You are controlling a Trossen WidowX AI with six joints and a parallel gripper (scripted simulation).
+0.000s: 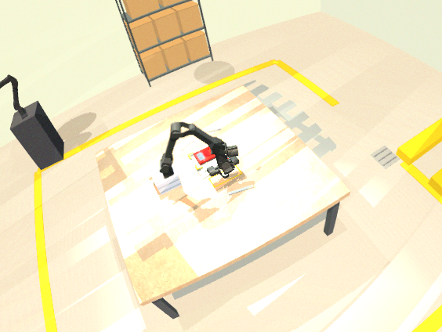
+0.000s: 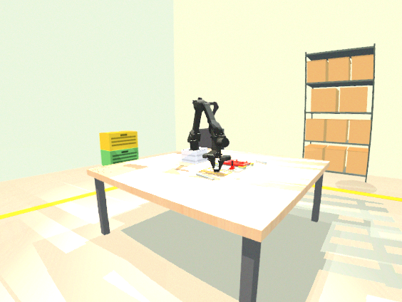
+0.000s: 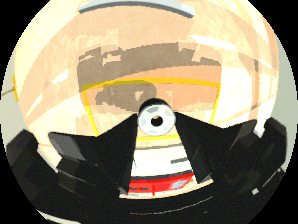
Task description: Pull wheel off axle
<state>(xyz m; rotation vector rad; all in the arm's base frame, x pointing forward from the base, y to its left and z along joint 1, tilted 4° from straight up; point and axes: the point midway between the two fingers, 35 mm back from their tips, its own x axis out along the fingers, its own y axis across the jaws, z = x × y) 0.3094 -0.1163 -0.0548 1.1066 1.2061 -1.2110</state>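
The wheel is right at my gripper tip.
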